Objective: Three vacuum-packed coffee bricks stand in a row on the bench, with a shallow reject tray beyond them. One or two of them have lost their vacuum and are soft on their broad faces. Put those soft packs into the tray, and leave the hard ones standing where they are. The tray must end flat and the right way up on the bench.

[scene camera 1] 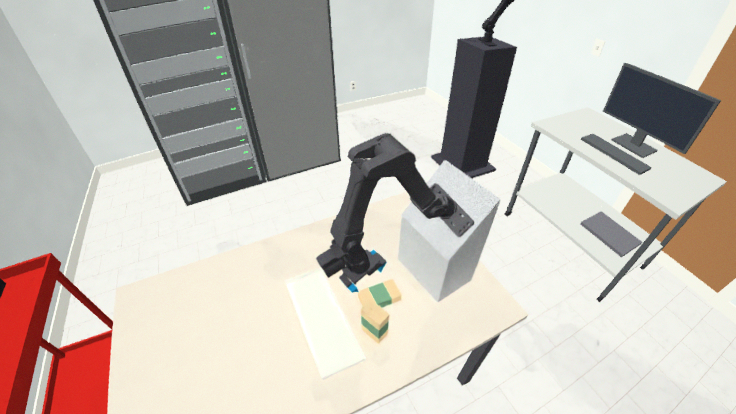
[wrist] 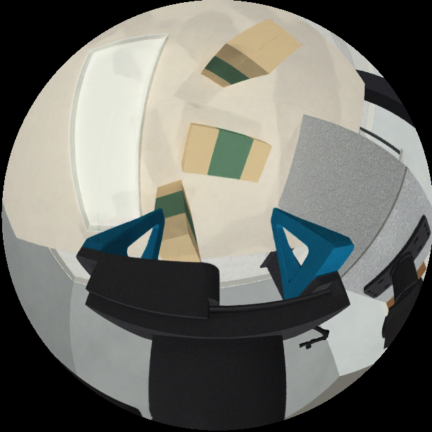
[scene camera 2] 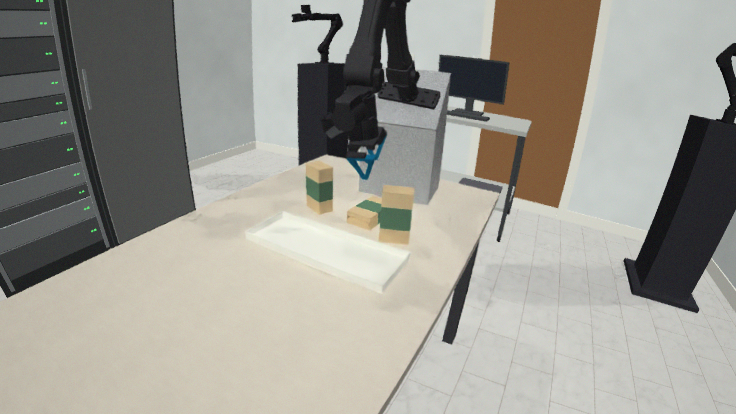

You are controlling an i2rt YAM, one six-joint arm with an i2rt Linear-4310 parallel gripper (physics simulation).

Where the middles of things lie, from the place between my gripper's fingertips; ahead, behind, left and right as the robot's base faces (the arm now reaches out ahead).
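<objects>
White tray (scene camera 2: 365, 262): 30 mm to the right of my hand, 170 mm ahead of it, 160 mm below it.
</objects>
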